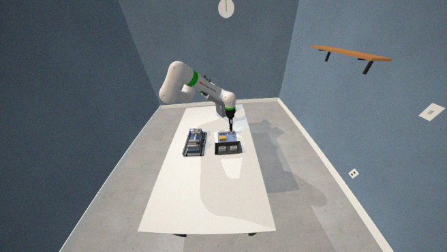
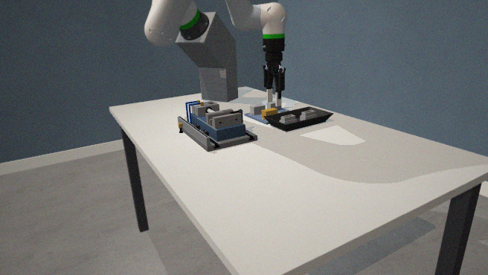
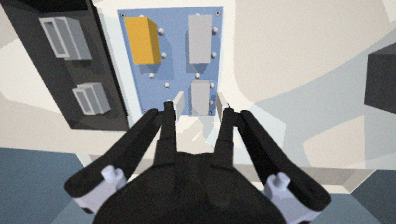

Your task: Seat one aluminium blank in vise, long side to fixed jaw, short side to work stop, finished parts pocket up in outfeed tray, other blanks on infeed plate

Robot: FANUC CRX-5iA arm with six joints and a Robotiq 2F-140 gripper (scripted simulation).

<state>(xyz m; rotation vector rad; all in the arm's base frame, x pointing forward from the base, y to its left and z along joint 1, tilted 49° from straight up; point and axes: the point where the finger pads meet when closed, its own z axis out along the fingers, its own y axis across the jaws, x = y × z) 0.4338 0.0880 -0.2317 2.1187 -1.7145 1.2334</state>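
My hand is 9 cm to the left of the aluminium blank and 4 cm above it. From my hand the other things lie so: brass blank: 9 cm ahead, 9 cm to the right, 4 cm below.
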